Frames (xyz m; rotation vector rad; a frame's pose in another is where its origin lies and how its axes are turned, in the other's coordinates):
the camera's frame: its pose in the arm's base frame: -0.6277 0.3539 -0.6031 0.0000 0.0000 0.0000
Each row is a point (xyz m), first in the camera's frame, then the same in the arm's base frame.
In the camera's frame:
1: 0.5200 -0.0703 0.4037
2: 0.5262 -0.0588 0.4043
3: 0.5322 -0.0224 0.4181
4: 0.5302 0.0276 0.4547
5: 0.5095 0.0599 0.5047
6: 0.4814 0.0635 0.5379
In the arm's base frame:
1: -0.1077 0.2836 -0.1994
2: -0.1015 0.2951 -0.1988
3: -0.0955 0.3315 -0.1850
4: -0.0975 0.3815 -0.1484
5: -0.1182 0.4138 -0.0984
6: -0.1463 0.4174 -0.0652

